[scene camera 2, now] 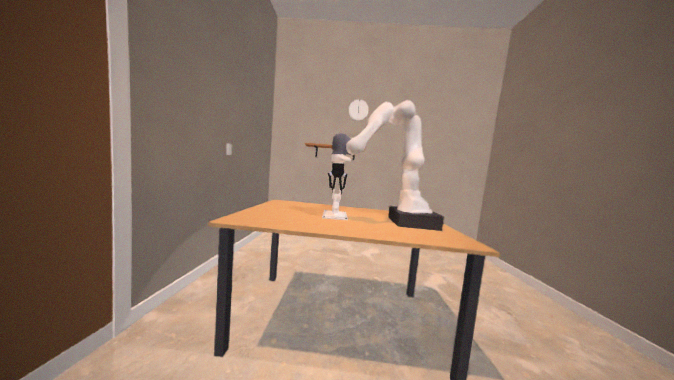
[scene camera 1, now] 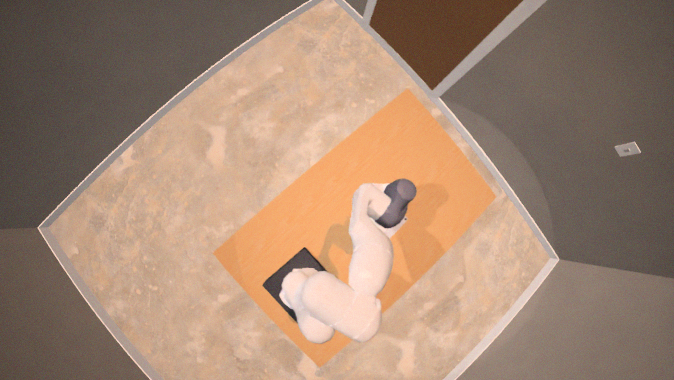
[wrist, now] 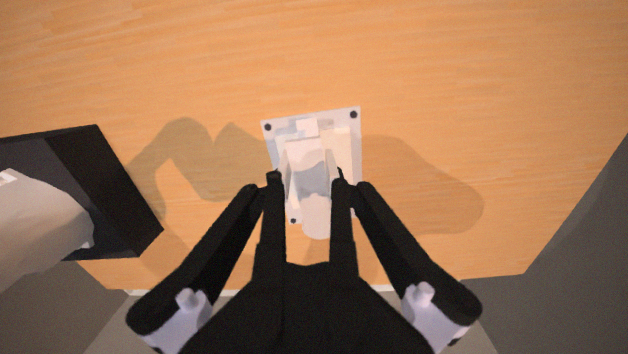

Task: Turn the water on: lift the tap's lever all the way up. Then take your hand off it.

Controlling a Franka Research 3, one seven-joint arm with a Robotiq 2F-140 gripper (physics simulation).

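Note:
The white tap [scene camera 2: 335,207] [wrist: 317,222] stands upright on its pale base plate [scene camera 1: 395,230] [scene camera 2: 343,216] [wrist: 356,145]. Its lever [wrist: 306,152] is the light, flat part on top. My gripper [scene camera 2: 337,190] [wrist: 308,160] points down at the top of the tap and is shut on the lever, with one pad against each side of it. In scene camera 1 the arm's wrist hides the fingers and most of the tap. The fingers partly cover the lever, and I cannot tell its exact tilt.
The orange wooden table [scene camera 1: 300,200] [scene camera 2: 280,220] [wrist: 200,60] bears the tap and the arm's black base block [scene camera 1: 304,257] [scene camera 2: 417,220] [wrist: 110,190]. A wall shelf [scene camera 2: 317,145] and a round clock [scene camera 2: 358,109] are behind the arm.

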